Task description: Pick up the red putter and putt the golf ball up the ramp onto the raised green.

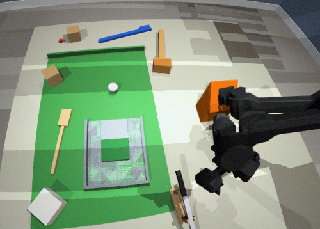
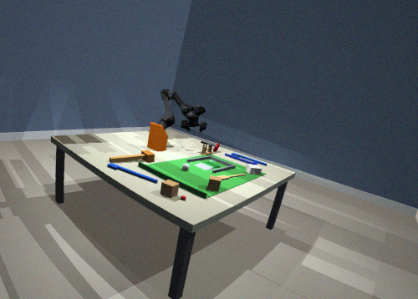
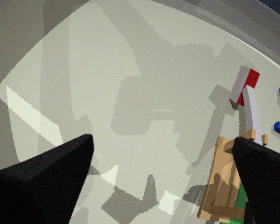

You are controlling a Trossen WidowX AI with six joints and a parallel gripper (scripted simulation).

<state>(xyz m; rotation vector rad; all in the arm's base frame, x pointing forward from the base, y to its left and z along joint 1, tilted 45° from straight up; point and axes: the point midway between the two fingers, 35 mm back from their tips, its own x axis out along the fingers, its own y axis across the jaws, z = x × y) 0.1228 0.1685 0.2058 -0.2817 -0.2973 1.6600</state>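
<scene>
My gripper tip is 120 mm short of the wooden stand, 100 mm above it and 20 mm to the right of it. The rest, counted from my gripper tip: green mat 360 mm ahead, 340 mm to the right, 140 mm below; white golf ball 470 mm to the right, 280 mm ahead, 120 mm below; red putter 110 mm ahead, 80 mm below, 60 mm to the left.
</scene>
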